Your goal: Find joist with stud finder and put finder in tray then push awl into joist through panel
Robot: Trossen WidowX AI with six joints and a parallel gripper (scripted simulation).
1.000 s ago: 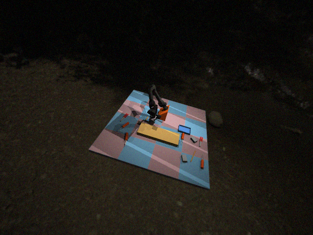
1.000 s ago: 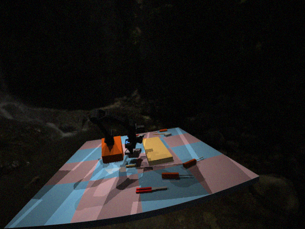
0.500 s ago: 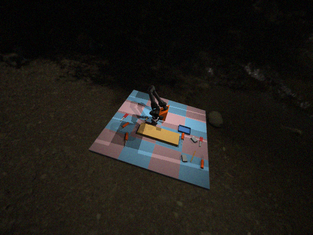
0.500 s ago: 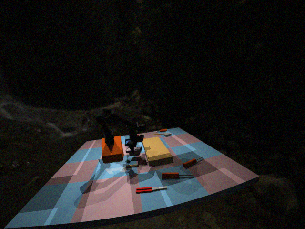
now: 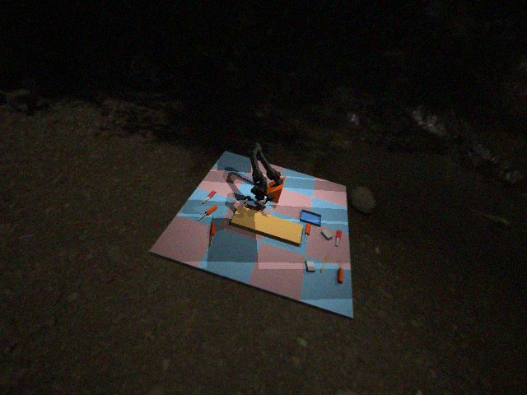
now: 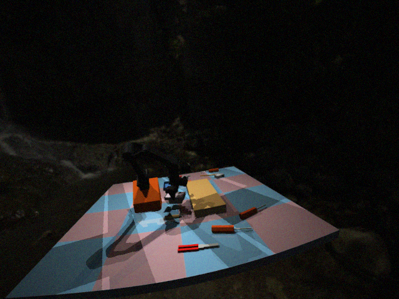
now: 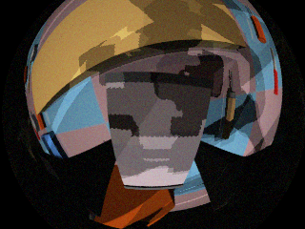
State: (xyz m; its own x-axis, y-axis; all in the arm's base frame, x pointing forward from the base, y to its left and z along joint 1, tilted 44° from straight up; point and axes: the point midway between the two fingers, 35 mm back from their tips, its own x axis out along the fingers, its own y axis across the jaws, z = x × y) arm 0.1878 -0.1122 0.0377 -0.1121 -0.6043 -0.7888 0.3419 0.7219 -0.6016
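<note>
My gripper tip is 3 cm above the stud finder, 1 cm to the right of it and 1 cm past it. Also, from my gripper tip: awl: 13 cm to the right, 6 cm below, 1 cm behind; then blue tray: 42 cm to the left, 6 cm below, 1 cm behind.
</note>
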